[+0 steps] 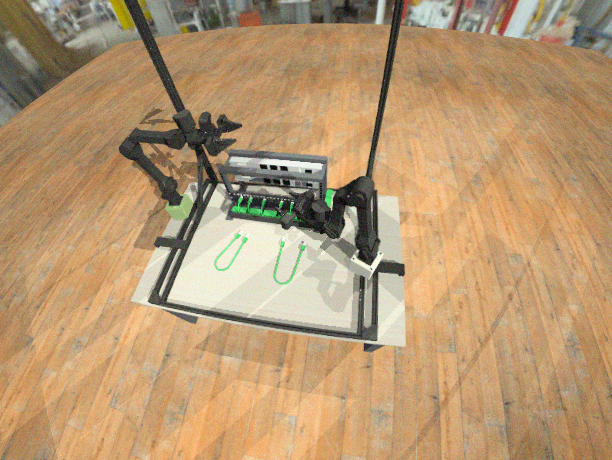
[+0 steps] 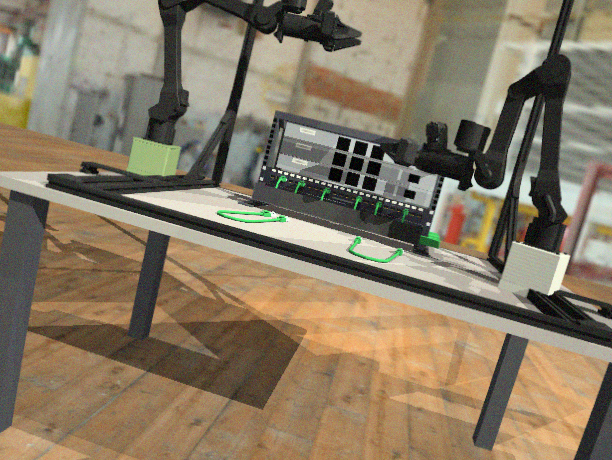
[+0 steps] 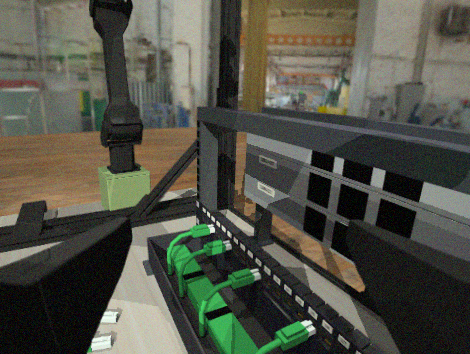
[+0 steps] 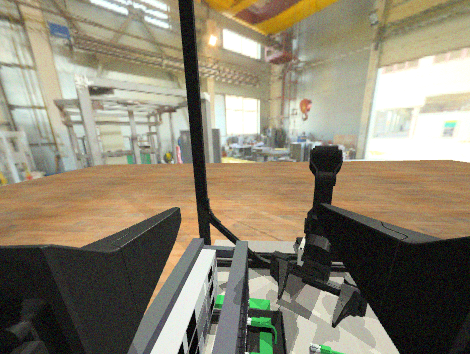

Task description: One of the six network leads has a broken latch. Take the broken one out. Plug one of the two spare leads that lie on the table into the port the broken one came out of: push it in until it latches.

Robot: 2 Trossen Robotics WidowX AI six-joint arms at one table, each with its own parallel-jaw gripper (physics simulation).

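Pixels of known places: left gripper, fingertip midpoint: (image 1: 282, 199) (image 2: 389, 148) (image 3: 241, 229) (image 4: 303, 310); right gripper, fingertip midpoint: (image 1: 239, 132) (image 2: 361, 38) (image 4: 248, 211); left arm's base, link origin: (image 1: 367, 256) (image 2: 541, 248); right arm's base, link origin: (image 1: 176, 200) (image 2: 158, 142) (image 3: 123, 169).
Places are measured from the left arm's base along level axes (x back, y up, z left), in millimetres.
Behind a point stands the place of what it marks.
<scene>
Six green network leads are plugged into the rack's port row, including one at the left end (image 1: 240, 201) @(x -660, y -15, z 72 mm) (image 2: 281, 181) (image 3: 202, 230) @(x -663, y -12, z 61 mm) and one at the right end (image 2: 405, 215) @(x -343, y -21, z -42 mm). I cannot tell which latch is broken. One spare lead (image 1: 222, 270) @(x -512, y -97, z 379 mm) (image 2: 265, 213) @(x -578, y -95, z 210 mm) lies looped on the table at the left; the other spare lead (image 1: 285, 283) @(x -236, y -96, z 258 mm) (image 2: 375, 260) @(x -236, y -100, z 261 mm) lies in a U right of it. My left gripper (image 1: 284, 215) (image 3: 241, 229) @(x -395, y 129, z 34 mm) (image 4: 303, 310) @(x -395, y 129, z 34 mm) is open and empty in front of the rack's right half. My right gripper (image 1: 238, 134) @(x -566, y 386, z 19 mm) (image 2: 359, 37) @(x -566, y 386, z 19 mm) (image 4: 248, 211) @(x -566, y 386, z 19 mm) is open and empty, high above the rack's left end.
The rack (image 1: 277, 154) @(x -569, y 160, z -151 mm) (image 2: 320, 124) @(x -624, y 151, z 20 mm) stands at the table's back, with a dark tray and green strip below its ports. A green block (image 2: 430, 240) @(x -272, y -65, z -72 mm) sits at its right end. Dark rails and uprights frame the table. The arms stand on a green mount (image 1: 178, 207) @(x -910, y -3, z 286 mm) and a white mount (image 1: 367, 265) @(x 20, y 1, z 36 mm).
</scene>
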